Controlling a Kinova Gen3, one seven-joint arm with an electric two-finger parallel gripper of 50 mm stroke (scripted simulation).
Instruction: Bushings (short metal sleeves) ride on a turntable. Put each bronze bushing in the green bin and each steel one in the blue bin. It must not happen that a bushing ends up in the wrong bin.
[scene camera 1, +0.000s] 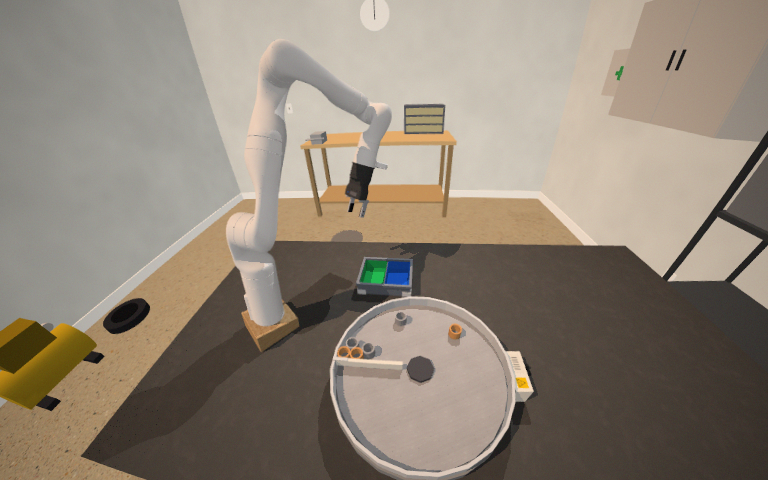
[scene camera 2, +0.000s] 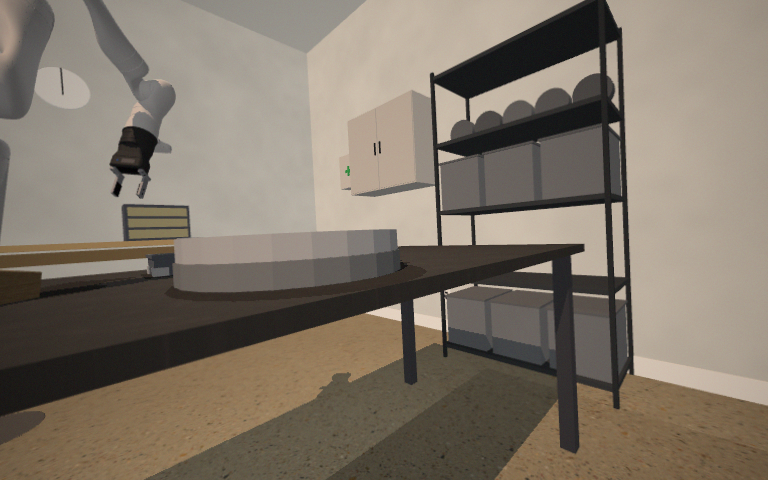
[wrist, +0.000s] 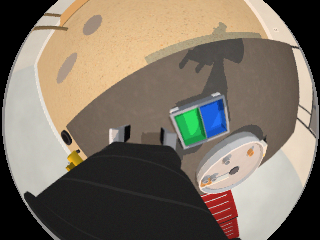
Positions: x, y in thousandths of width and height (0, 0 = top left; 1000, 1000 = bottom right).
In view: my gripper (scene camera 2: 166, 407) and a round turntable (wrist: 755, 677).
My gripper also shows in scene camera 1 (scene camera 1: 463, 447) and in the wrist view (wrist: 455, 552).
